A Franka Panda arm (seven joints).
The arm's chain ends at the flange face. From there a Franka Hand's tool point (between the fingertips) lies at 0.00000 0.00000 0.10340 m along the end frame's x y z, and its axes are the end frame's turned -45 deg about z.
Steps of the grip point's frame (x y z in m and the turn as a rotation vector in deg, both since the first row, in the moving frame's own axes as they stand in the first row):
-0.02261 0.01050 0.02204 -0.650 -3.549 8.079
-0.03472 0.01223 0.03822 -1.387 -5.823 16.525
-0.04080 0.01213 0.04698 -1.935 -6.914 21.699
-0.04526 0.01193 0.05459 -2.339 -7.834 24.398
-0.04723 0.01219 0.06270 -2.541 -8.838 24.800
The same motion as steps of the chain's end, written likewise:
-0.00450 0.01834 0.02224 -2.969 -2.050 8.079
-0.00901 0.02495 0.03878 -5.098 -3.137 16.525
-0.01198 0.02762 0.04778 -6.257 -3.521 21.699
-0.01407 0.02936 0.05563 -7.193 -3.886 24.398
-0.01394 0.02971 0.06401 -8.046 -4.453 24.800

